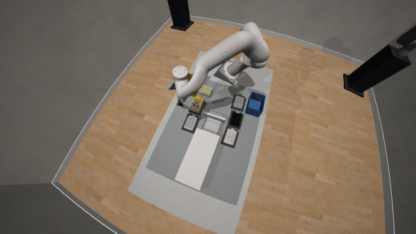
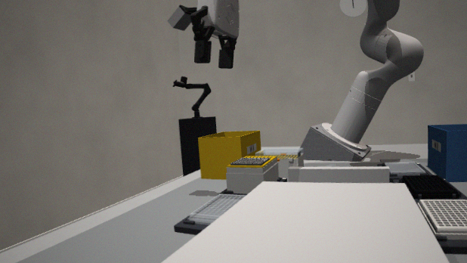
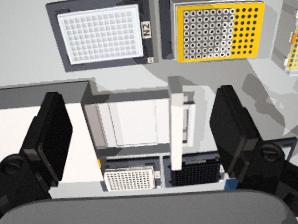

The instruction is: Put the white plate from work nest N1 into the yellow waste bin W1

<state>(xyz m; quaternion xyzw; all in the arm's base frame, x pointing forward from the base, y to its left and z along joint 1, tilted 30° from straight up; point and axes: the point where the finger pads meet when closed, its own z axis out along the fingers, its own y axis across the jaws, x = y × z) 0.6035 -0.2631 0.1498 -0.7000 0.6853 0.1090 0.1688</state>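
Now: the white plate 2 cm ahead of my hand, 41 cm to the left of it and 27 cm below it. Also, from my hand: yellow-rimmed tip box (12 cm behind, 1 cm to the left, 24 cm below); then yellow waste bin (28 cm behind, 13 cm to the right, 25 cm below); then long white cooler (17 cm ahead, 24 cm to the left, 26 cm below).
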